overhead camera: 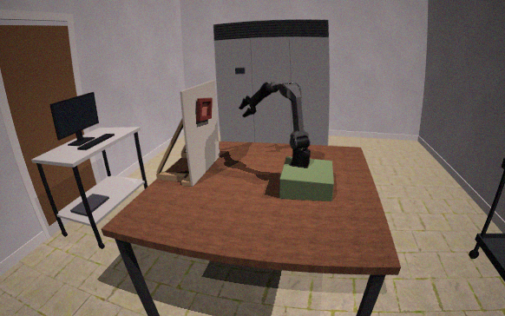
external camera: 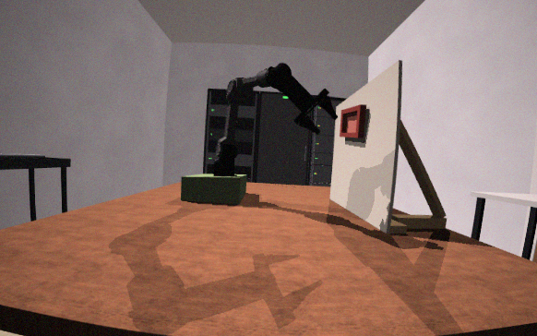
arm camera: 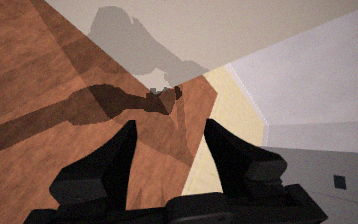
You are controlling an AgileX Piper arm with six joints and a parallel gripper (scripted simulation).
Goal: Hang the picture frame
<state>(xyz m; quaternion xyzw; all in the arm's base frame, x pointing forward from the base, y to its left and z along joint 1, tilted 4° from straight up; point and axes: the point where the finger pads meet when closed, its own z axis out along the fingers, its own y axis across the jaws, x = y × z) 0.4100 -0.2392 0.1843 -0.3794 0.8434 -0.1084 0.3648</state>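
Now: hand 200 mm to the right of the red picture frame, 170 mm short of it and 60 mm below it. From my hand the other things lie so: beige board (190 mm to the left, 180 mm ahead, 60 mm below).
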